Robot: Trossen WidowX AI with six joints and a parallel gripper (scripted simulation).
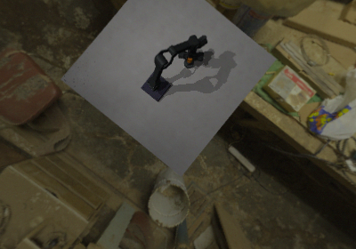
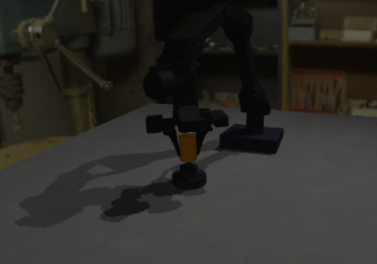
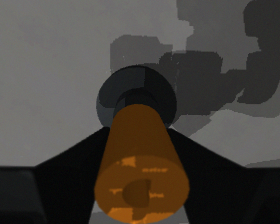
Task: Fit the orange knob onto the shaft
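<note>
Right now the orange knob is 20 mm above my gripper tip. From my gripper tip the other things lie so: dark round pedestal: 40 mm below.
</note>
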